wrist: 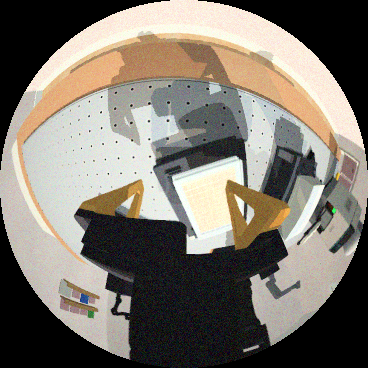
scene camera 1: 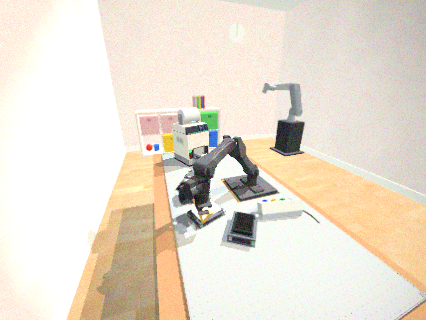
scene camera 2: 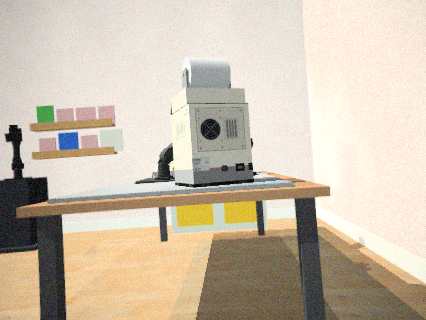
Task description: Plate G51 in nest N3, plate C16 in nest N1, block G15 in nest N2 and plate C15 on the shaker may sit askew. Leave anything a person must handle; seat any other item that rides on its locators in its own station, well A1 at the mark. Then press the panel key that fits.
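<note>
A white plate with pale yellow wells (wrist: 207,200) lies on a dark nest (scene camera 1: 212,219) (wrist: 200,151). It looks turned a little relative to the nest in the wrist view. My gripper (scene camera 1: 205,216) (wrist: 184,183) is open wide and low over this plate; the right finger overlaps the plate's right edge in the wrist view, and the left finger stands well off its left side. A black block (scene camera 1: 244,223) sits on another nest (scene camera 1: 241,241) nearer scene camera 1. The key panel (scene camera 1: 280,208) has blue, yellow and green keys. Labels are too small to read.
In the wrist view a dark station (wrist: 282,172) stands right of the plate, beside a grey-white block-like thing (wrist: 299,200). A tall white machine (scene camera 1: 190,142) (scene camera 2: 212,135) with a green light stands at the table's far end. The arm's base (scene camera 1: 250,188) is near the panel.
</note>
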